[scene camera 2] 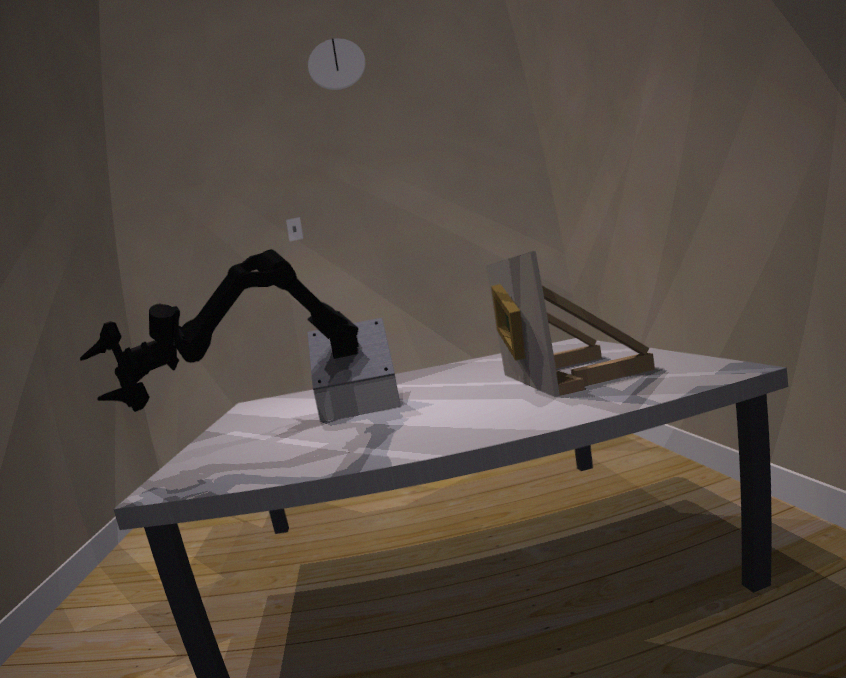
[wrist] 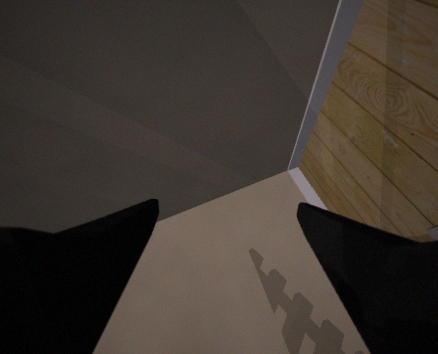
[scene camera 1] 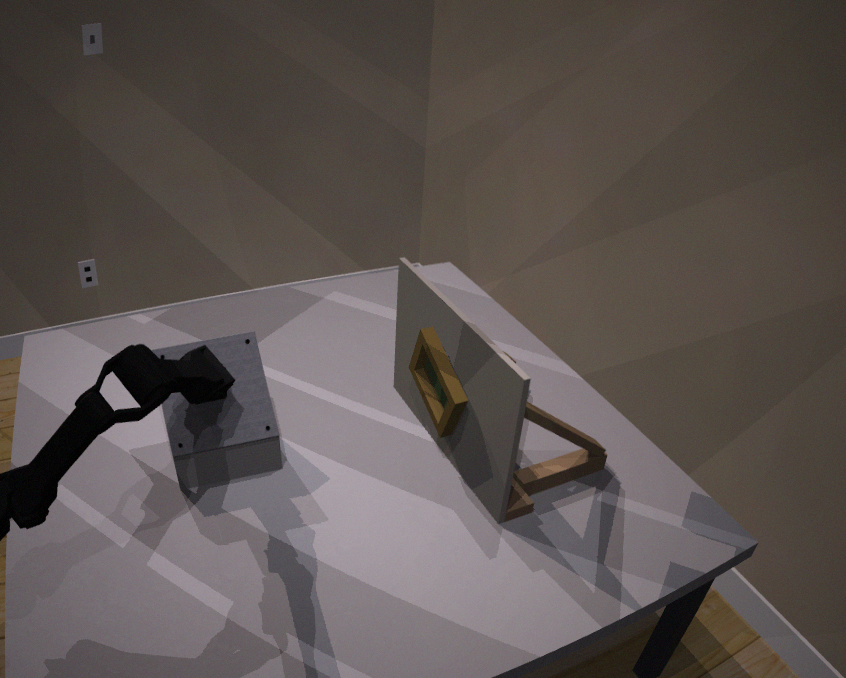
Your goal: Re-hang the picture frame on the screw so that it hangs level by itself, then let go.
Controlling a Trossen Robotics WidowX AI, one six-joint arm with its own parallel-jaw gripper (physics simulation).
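Seen in the pictures: gripper, fingertip midpoint: (scene camera 2: 88, 378) (wrist: 228, 207); arm's base at its link origin: (scene camera 2: 344, 347) (scene camera 1: 207, 384).
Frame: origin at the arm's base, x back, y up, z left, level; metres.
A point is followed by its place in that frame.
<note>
The gold-brown picture frame (scene camera 1: 450, 379) @(x -0.396, y 0.041, z -0.194 m) (scene camera 2: 516, 333) @(x -0.398, y -0.030, z -0.214 m) is on the front face of the upright grey board (scene camera 1: 490, 395) @(x -0.419, y 0.063, z -0.288 m) (scene camera 2: 521, 278) @(x -0.420, y 0.093, z -0.262 m). Its sides do not run parallel to the board's edges in scene camera 1, so it sits tilted. The screw cannot be made out. My gripper (scene camera 2: 90, 377) @(x 0.520, y 0.062, z -0.476 m) (wrist: 228, 207) @(x 0.520, y 0.062, z -0.476 m) is open and empty. In scene camera 2 it is at the far left, on the other side of the arm's base from the board and far from the frame. It does not show in scene camera 1. The frame does not show in the wrist view.
The arm stands on a grey metal block (scene camera 1: 229, 452) @(x -0.013, y -0.098, z -0.086 m) (scene camera 2: 356, 402) @(x -0.005, y -0.134, z -0.086 m) on the white table (scene camera 1: 367, 536) @(x -0.196, y -0.165, z -0.308 m) (scene camera 2: 451, 423) @(x -0.187, y -0.165, z -0.407 m). Wooden braces (scene camera 1: 564, 469) @(x -0.585, y -0.127, z -0.329 m) (scene camera 2: 614, 369) @(x -0.585, y -0.143, z -0.331 m) stand behind the board. The wrist view shows walls and a wooden floor (wrist: 390, 125) beyond the fingers.
</note>
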